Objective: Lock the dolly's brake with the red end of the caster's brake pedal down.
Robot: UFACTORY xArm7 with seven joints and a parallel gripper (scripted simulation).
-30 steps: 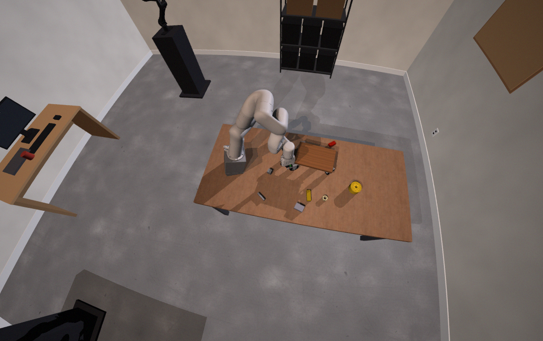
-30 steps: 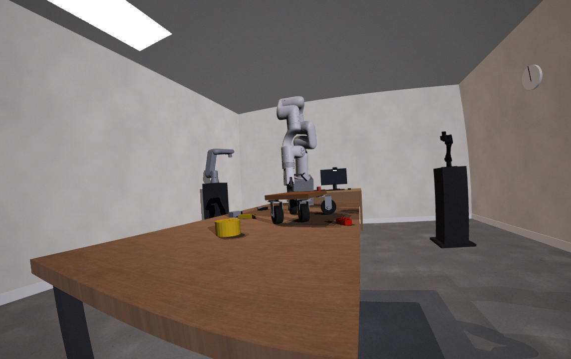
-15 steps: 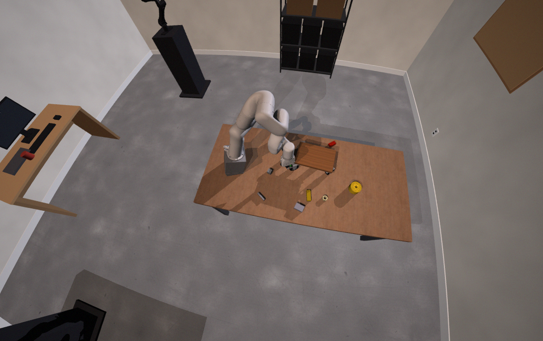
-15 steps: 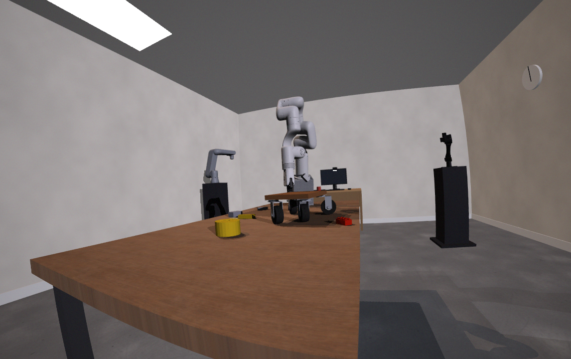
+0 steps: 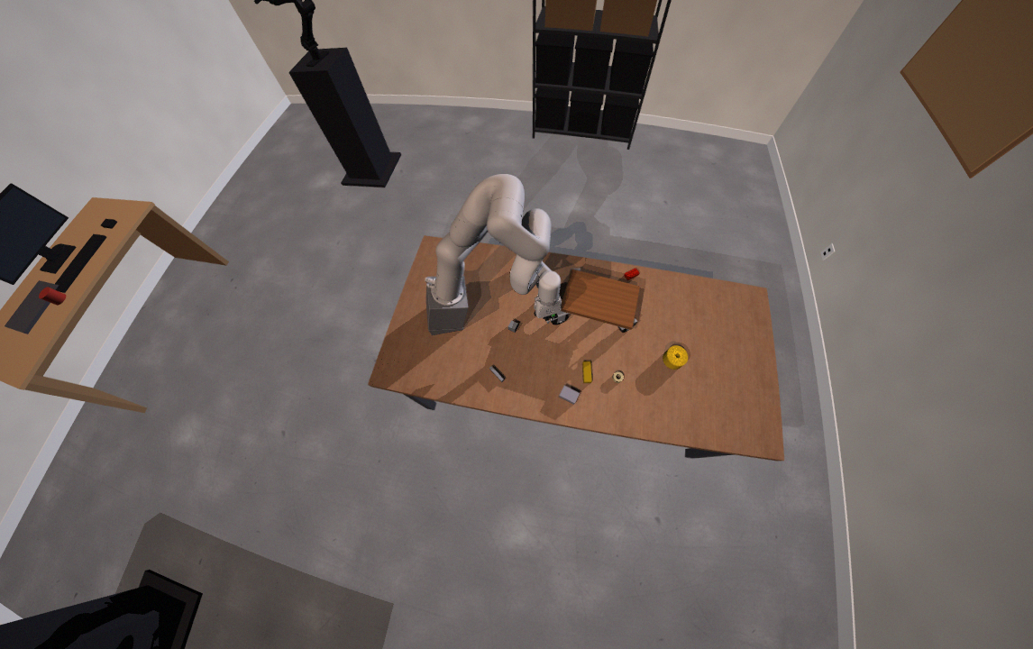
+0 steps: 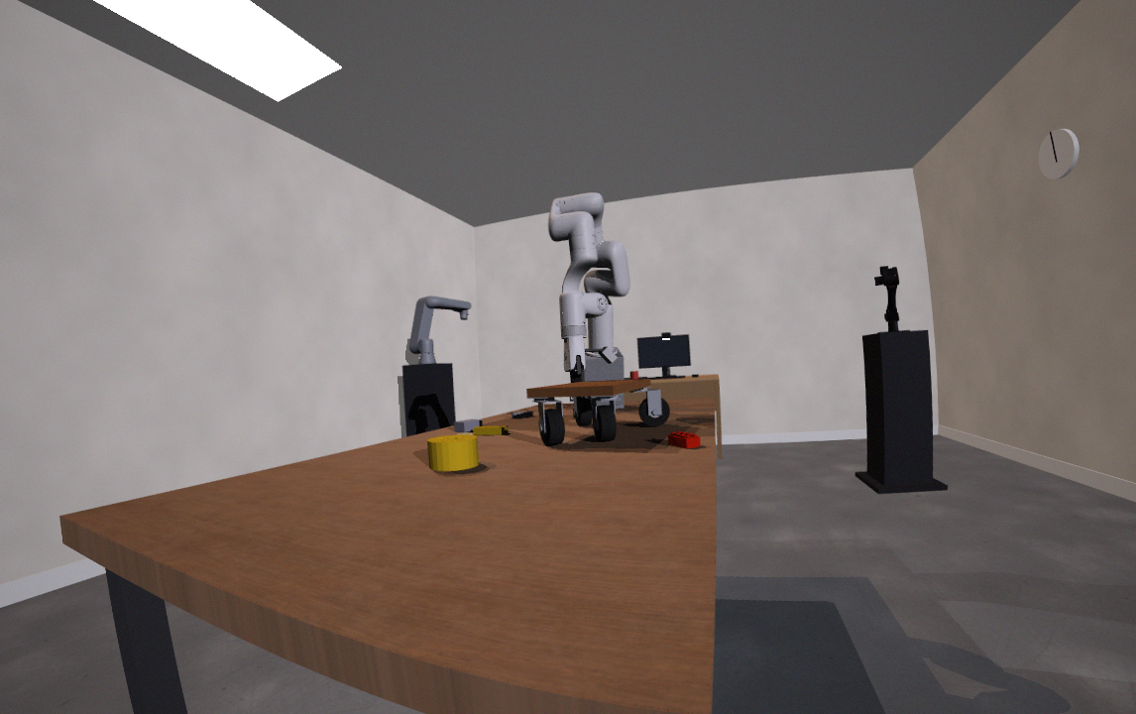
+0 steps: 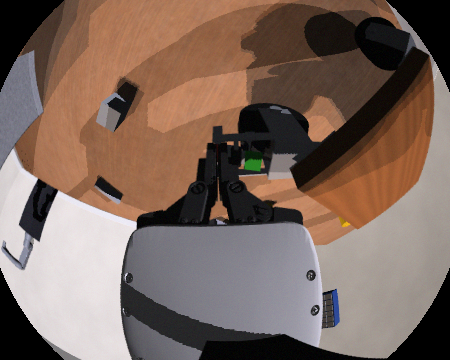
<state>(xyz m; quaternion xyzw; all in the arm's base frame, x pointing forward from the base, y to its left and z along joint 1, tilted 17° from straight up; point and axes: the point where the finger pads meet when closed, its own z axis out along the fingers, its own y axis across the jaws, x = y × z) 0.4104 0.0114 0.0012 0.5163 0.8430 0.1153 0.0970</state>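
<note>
The brake pedal is 2 cm below my hand, 1 cm to the left of it and 1 cm ahead of it. Round my hand: yellow bar (20 cm ahead, 19 cm to the right, 9 cm below); then red brick (37 cm ahead, 32 cm to the left, 9 cm below); then grey box (29 cm to the right, 14 cm ahead, 9 cm below).
</note>
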